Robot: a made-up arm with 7 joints. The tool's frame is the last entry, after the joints.
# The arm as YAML. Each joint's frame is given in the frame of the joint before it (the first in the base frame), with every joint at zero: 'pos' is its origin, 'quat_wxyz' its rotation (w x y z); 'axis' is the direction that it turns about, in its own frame. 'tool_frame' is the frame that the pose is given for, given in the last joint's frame.
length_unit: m
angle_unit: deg
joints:
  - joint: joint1
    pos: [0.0, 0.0, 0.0]
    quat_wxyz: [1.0, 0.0, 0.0, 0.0]
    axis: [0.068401, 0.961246, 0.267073]
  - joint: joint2
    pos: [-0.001, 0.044, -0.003]
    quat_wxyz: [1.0, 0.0, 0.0, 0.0]
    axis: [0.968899, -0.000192, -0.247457]
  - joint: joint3
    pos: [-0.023, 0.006, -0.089]
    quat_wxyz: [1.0, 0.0, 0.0, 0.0]
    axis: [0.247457, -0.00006, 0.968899]
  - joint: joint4
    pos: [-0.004, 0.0, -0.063]
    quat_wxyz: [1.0, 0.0, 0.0, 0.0]
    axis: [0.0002, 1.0, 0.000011]
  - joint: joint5
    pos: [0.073, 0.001, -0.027]
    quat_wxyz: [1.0, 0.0, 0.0, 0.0]
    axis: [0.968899, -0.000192, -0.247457]
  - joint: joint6
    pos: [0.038, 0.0, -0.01]
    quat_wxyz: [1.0, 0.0, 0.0, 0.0]
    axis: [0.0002, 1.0, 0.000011]
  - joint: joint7
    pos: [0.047, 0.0, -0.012]
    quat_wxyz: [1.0, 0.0, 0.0, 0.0]
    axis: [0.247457, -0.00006, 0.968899]
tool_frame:
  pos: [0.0, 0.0, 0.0]
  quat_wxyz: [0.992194, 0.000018, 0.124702, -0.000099]
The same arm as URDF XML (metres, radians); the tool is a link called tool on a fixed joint. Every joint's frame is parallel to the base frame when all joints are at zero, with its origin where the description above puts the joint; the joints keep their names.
<robot name="arm">
<joint name="joint1" type="continuous"><parent link="base_link"/><child link="link1"/><origin xyz="0 0 0" rpy="0 0 0"/><axis xyz="0.068403 0.961235 0.26711"/></joint>
<joint name="joint2" type="continuous"><parent link="link1"/><child link="link2"/><origin xyz="-0.001 0.044 -0.003" rpy="0 0 0"/><axis xyz="0.968889 -0.0002 -0.247497"/></joint>
<joint name="joint3" type="continuous"><parent link="link2"/><child link="link3"/><origin xyz="-0.023 0.006 -0.089" rpy="0 0 0"/><axis xyz="0.247497 -0.0001 0.968889"/></joint>
<joint name="joint4" type="continuous"><parent link="link3"/><child link="link4"/><origin xyz="-0.004 0 -0.063" rpy="0 0 0"/><axis xyz="0.0002 1 0"/></joint>
<joint name="joint5" type="continuous"><parent link="link4"/><child link="link5"/><origin xyz="0.073 0.001 -0.027" rpy="0 0 0"/><axis xyz="0.968889 -0.0002 -0.247497"/></joint>
<joint name="joint6" type="continuous"><parent link="link5"/><child link="link6"/><origin xyz="0.038 0 -0.01" rpy="0 0 0"/><axis xyz="0.0002 1 0"/></joint>
<joint name="joint7" type="continuous"><parent link="link6"/><child link="link7"/><origin xyz="0.047 0 -0.012" rpy="0 0 0"/><axis xyz="0.247497 -0.0001 0.968889"/></joint>
<joint name="tool_fixed" type="fixed"><parent link="link7"/><child link="tool"/><origin xyz="0 0 0" rpy="0 0.2501 -0.0002"/></joint>
<link name="base_link"/>
<link name="link1"/>
<link name="link2"/>
<link name="link3"/>
<link name="link4"/>
<link name="link5"/>
<link name="link6"/>
<link name="link7"/>
<link name="tool"/>
</robot>

